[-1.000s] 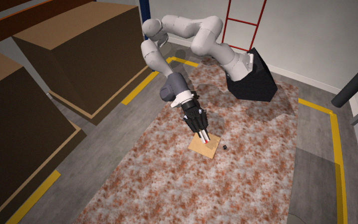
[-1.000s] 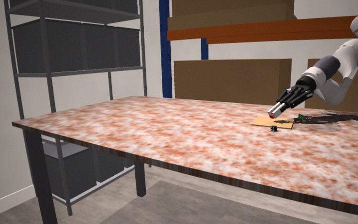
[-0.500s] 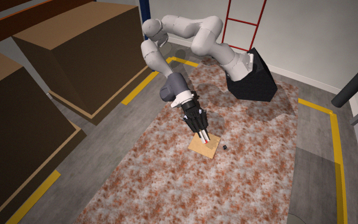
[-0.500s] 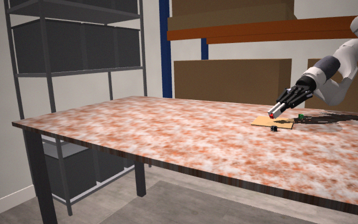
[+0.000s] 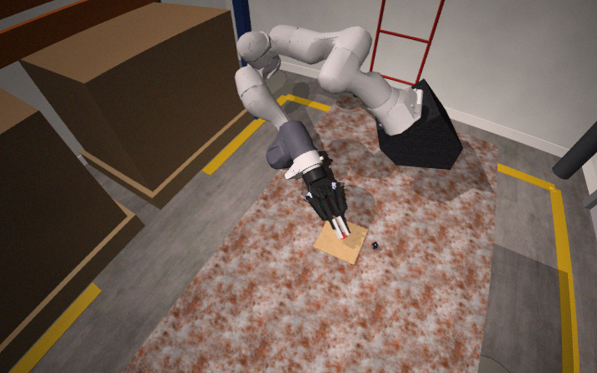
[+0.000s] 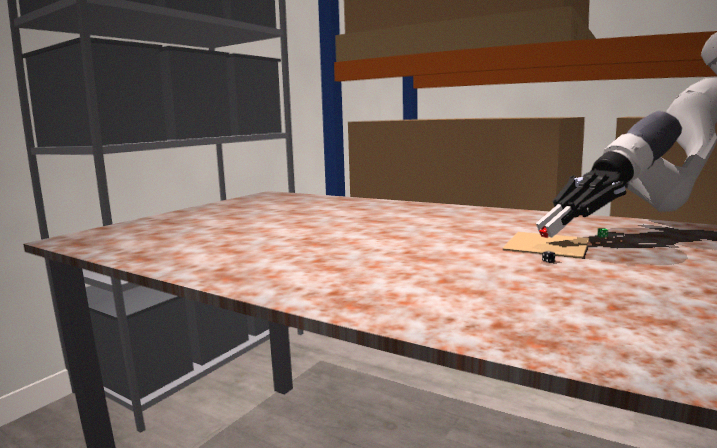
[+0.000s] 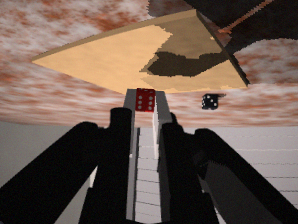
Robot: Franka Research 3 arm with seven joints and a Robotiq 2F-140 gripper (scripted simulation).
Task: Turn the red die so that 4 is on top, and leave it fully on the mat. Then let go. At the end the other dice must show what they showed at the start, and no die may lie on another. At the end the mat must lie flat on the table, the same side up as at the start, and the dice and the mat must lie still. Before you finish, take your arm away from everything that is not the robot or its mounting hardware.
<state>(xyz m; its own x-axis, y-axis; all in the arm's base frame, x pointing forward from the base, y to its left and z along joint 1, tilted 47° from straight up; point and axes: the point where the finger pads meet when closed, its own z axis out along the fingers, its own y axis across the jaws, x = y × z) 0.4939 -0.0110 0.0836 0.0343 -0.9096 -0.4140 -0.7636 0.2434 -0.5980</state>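
Now: hand 4 cm above the tan mat, 2 cm to the right of it and 1 cm short of it. Round my hand: red die (2 cm to the left, 2 cm below, 1 cm ahead); green die (9 cm to the right, 8 cm behind, 4 cm below); black die (12 cm to the left, 4 cm below, 1 cm behind).
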